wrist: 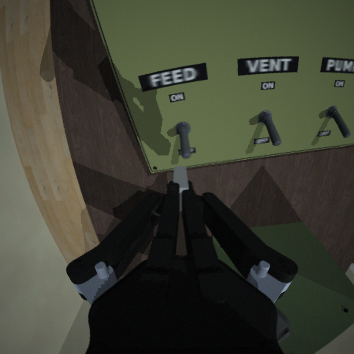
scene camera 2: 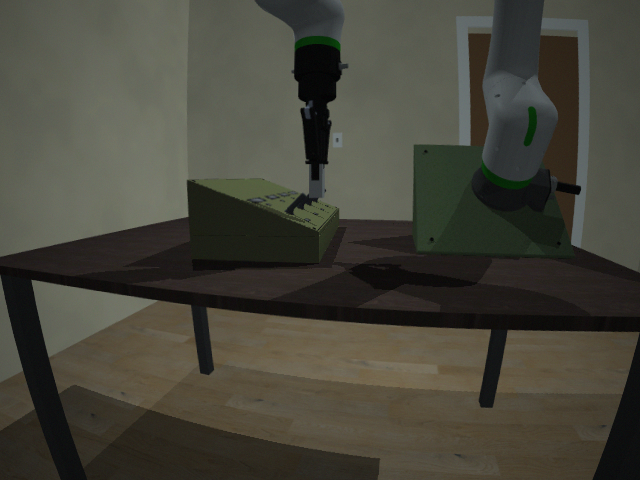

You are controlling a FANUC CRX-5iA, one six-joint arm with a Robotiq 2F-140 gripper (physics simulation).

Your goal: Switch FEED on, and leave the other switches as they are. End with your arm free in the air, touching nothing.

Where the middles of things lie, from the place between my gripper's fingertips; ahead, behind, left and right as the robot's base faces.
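As for the sloped olive switch box (scene camera 2: 229,219), I see my gripper 4 cm above it, and also 17 cm short of it and 16 cm to the left of it.
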